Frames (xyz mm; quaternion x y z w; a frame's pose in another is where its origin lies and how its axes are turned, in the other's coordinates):
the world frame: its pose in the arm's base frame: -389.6 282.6 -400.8 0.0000 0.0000 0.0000 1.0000
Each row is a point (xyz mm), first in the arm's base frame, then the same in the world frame.
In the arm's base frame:
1: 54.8 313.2 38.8
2: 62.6 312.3 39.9
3: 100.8 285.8 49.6
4: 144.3 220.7 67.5
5: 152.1 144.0 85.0
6: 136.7 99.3 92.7
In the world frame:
1: 444.4 30.6 439.6
2: 452.2 29.7 440.7
3: 490.4 3.2 450.4
4: 533.9 -61.9 468.3
5: 541.7 -138.6 485.8
6: 526.3 -183.3 493.5

